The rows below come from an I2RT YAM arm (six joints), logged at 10 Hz.
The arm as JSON. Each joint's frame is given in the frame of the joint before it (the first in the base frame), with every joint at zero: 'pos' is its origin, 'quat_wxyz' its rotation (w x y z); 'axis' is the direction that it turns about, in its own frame. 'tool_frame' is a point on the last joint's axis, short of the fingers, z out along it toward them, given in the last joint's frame.
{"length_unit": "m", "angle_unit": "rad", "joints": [
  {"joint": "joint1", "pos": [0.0, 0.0, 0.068], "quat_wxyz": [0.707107, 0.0, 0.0, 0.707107], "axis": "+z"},
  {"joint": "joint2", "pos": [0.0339, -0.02, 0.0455], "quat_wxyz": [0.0, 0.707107, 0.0, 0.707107], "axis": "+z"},
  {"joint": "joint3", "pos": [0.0, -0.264, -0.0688], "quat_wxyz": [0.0, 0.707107, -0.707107, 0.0], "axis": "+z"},
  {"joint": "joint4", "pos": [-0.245, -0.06, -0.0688], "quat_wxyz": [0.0, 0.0, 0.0, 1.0], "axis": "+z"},
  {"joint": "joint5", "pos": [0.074, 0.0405, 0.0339], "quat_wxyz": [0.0, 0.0, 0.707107, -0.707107], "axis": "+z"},
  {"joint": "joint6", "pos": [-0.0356, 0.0, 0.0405], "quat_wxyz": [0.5, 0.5, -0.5, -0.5], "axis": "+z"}
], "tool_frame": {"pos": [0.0, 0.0, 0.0], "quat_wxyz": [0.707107, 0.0, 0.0, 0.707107]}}
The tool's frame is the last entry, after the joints.
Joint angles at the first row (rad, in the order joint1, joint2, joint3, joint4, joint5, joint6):
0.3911, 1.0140, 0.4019, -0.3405, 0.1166, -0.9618
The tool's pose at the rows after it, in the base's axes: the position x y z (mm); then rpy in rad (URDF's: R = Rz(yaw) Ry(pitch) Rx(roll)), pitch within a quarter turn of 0, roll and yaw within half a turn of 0:
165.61 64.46 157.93 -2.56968 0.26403 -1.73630
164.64 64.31 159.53 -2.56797 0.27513 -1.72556
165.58 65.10 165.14 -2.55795 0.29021 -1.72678
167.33 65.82 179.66 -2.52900 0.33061 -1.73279
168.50 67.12 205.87 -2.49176 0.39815 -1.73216
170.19 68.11 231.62 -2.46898 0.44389 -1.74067
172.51 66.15 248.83 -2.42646 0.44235 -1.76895
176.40 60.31 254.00 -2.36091 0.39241 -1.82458
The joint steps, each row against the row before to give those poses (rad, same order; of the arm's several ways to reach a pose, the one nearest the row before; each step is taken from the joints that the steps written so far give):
0.0000, -0.0092, 0.0016, -0.0123, -0.0168, -0.0061
-0.0014, -0.0123, -0.0001, -0.0046, -0.0138, -0.0046
0.0015, -0.0107, 0.0153, -0.0107, -0.0031, 0.0091
-0.0016, -0.0306, 0.0367, -0.0244, -0.0077, 0.0229
0.0000, -0.0445, 0.0719, -0.0537, -0.0214, 0.0354
0.0000, -0.0170, 0.0846, -0.0614, -0.0078, 0.0322
-0.0060, -0.0046, 0.0568, -0.0308, 0.0444, 0.0124
-0.0184, 0.0015, 0.0124, 0.0121, 0.0977, -0.0123

